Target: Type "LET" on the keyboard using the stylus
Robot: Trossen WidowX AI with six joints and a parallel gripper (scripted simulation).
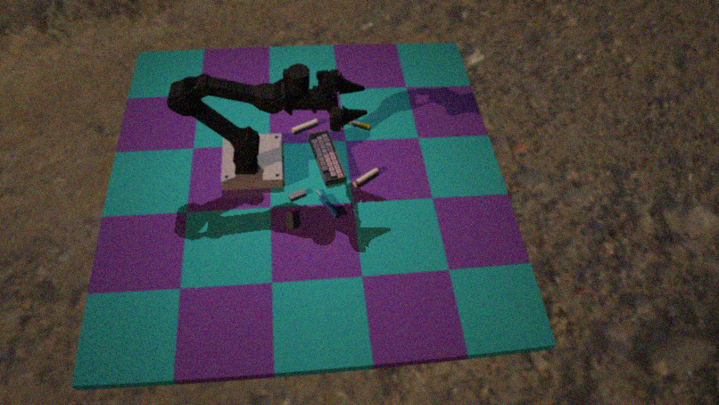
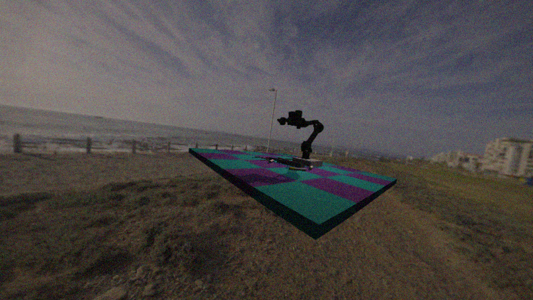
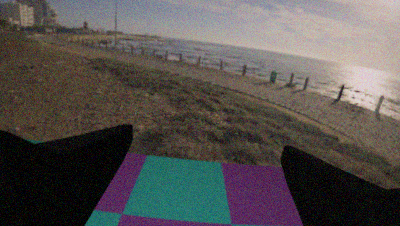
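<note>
My gripper tip is now 330 mm above the blue stylus, 120 mm past it and 100 mm to the left of it.
</note>
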